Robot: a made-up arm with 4 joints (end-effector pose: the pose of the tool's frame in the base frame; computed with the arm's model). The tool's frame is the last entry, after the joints.
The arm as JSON. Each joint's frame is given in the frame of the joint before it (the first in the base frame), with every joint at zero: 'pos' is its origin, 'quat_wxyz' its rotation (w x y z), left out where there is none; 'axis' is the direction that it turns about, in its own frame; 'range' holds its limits. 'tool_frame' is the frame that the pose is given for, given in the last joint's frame.
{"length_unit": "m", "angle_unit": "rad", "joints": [
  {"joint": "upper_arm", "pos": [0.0, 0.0, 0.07], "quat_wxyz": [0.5, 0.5, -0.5, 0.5], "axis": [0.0, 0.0, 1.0], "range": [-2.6, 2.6]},
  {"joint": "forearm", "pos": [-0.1, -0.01, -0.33], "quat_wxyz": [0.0, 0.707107, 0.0, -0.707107], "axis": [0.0, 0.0, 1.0], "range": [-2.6, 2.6]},
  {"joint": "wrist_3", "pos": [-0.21, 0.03, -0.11], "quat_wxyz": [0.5, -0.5, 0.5, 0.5], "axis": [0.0, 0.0, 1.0], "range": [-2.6, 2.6]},
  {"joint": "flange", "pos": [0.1, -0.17, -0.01], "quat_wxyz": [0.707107, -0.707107, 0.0, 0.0], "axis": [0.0, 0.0, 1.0], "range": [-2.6, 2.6]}
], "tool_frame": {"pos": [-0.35, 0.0, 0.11], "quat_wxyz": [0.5, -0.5, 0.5, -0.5]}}
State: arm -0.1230 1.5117 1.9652 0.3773
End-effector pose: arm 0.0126 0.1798 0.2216 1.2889 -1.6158 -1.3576
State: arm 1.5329 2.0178 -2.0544 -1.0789
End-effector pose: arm 0.0077 0.7180 -0.0623 0.7556 1.6049 -1.3830
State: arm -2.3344 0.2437 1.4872 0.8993
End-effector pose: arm -0.1463 0.1740 -0.1695 -0.2784 0.9681 -1.5436
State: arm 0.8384 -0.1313 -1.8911 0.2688
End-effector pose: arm 0.1007 -0.1055 0.2235 -1.9302 -0.8638 -0.4670
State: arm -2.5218 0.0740 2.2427 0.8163
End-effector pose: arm -0.1395 0.1720 -0.2064 -0.2754 0.8054 -2.3609
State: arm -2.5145 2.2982 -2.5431 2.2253
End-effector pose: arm 0.0367 0.1630 0.4455 -0.2903 -2.7541 -1.4567
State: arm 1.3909 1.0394 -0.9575 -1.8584
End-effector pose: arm -0.1032 0.5958 -0.0746 1.0298 0.8945 -0.8377
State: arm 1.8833 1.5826 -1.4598 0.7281
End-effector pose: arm 0.1739 0.0814 -0.2486 -0.2398 -0.8857 -1.6261
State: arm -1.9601 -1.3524 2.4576 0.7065
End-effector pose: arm 0.0833 0.5385 -0.1927 -1.0925 -1.8291 1.9272
